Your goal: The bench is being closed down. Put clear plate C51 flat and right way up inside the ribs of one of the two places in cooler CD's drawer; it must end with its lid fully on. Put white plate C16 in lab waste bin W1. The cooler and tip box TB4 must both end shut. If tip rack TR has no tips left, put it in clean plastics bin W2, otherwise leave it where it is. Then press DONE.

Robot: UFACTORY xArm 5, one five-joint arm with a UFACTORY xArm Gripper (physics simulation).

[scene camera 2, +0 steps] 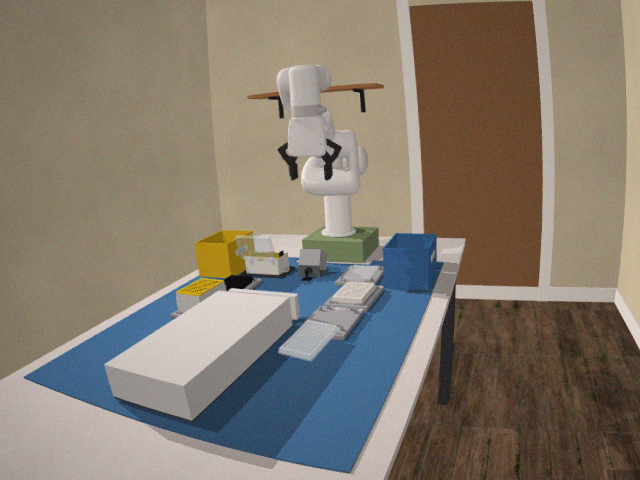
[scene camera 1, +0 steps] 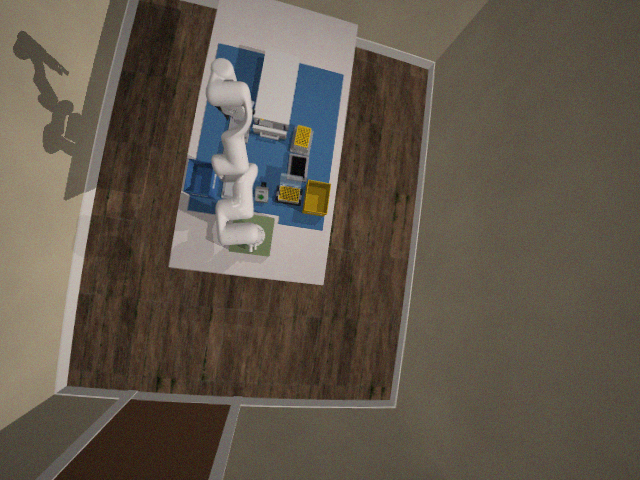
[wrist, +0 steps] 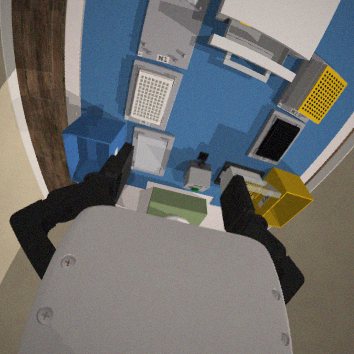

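Seen in the pictures: gripper, between the fingertips: (scene camera 2: pixel 311 179) (scene camera 1: pixel 238 119) (wrist: pixel 180 172); arm's base, origin of its link: (scene camera 2: pixel 338 232).
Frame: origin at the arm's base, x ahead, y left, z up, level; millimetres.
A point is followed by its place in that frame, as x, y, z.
Observation:
My gripper (scene camera 2: pixel 310 175) @(517, 43, 268) (wrist: pixel 180 172) @(517, 43, 268) is open and empty, high above the bench. A clear plate (scene camera 2: pixel 308 339) @(780, 77, -49) lies against the end of grey stand N1 (scene camera 2: pixel 338 316) @(625, 114, -60) (wrist: pixel 167 37) @(621, 103, -60). A white plate (scene camera 2: pixel 355 292) @(492, 136, -46) (wrist: pixel 152 96) @(481, 123, -48) sits on the neighbouring holder. The white cooler (scene camera 1: pixel 279 85) @(885, -136, 11) (scene camera 2: pixel 206 335) @(912, -102, 12) (wrist: pixel 285 17) @(706, -111, 12) has its drawer (scene camera 1: pixel 269 130) @(612, -82, -3) (wrist: pixel 250 56) @(616, -71, -1) partly out; its inside shows partly. The tip box (scene camera 1: pixel 289 194) (scene camera 2: pixel 267 263) @(290, -182, -27) holds yellow tips and its clear lid stands open. A yellow-topped rack (scene camera 1: pixel 302 136) @(589, -274, 1) (scene camera 2: pixel 200 287) @(601, -271, 1) (wrist: pixel 324 95) @(594, -281, 0) stands beside the cooler. Plate and bin labels are unreadable.
A blue bin (scene camera 1: pixel 201 178) @(332, 308, -68) (scene camera 2: pixel 409 260) @(397, 279, 14) (wrist: pixel 95 147) @(282, 313, -68) and a yellow bin (scene camera 1: pixel 316 197) @(241, -370, -68) (scene camera 2: pixel 222 255) @(314, -329, 7) (wrist: pixel 285 197) @(205, -420, -39) stand near the green base. Between them are a green-button box (scene camera 1: pixel 261 194) @(227, -41, 2) (scene camera 2: pixel 312 262) @(281, -34, -26) (wrist: pixel 198 175) @(273, -40, -13) and a holder with a clear flat piece (scene camera 2: pixel 360 273) @(312, 123, -52) (wrist: pixel 150 152) @(304, 119, -52). A black block (scene camera 1: pixel 298 166) @(423, -255, -46) (wrist: pixel 278 139) @(431, -251, -46) lies near the yellow-topped rack.

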